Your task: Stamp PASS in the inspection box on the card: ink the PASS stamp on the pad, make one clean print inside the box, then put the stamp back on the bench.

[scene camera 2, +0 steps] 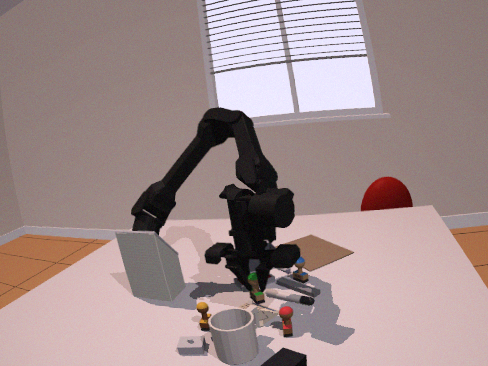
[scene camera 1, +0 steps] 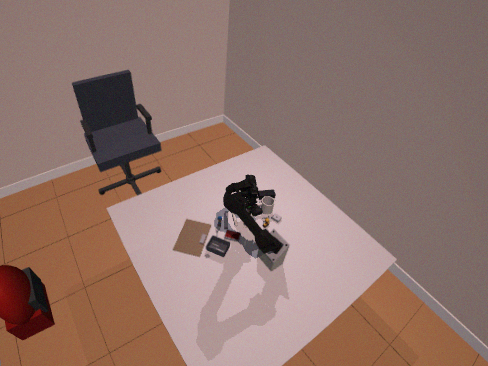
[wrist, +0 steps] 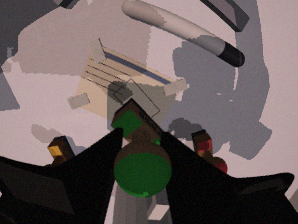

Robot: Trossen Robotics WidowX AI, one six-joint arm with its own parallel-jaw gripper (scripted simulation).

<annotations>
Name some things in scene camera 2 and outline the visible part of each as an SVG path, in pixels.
The gripper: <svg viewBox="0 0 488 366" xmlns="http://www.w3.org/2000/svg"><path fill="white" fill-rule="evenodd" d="M231 225L232 229L228 232L229 236L233 236L234 246L231 243L215 243L205 251L205 259L207 263L219 264L221 257L225 257L227 262L225 267L232 271L248 291L252 290L252 286L248 282L250 274L249 259L259 259L260 264L255 268L255 273L260 290L264 292L273 267L278 269L290 268L300 257L298 245L280 244L275 250L265 250L267 242L276 241L276 229L274 226L257 224L247 226Z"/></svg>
A brown clipboard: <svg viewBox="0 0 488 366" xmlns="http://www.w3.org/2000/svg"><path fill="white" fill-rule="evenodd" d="M284 243L299 246L300 257L305 259L305 264L302 268L309 272L354 253L349 249L313 235Z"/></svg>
A white mug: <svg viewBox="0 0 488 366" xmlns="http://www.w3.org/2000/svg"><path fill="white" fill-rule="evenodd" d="M257 306L250 305L246 309L228 308L219 310L208 319L216 354L222 362L237 365L247 363L258 355L259 346L255 331L260 324Z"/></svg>
</annotations>
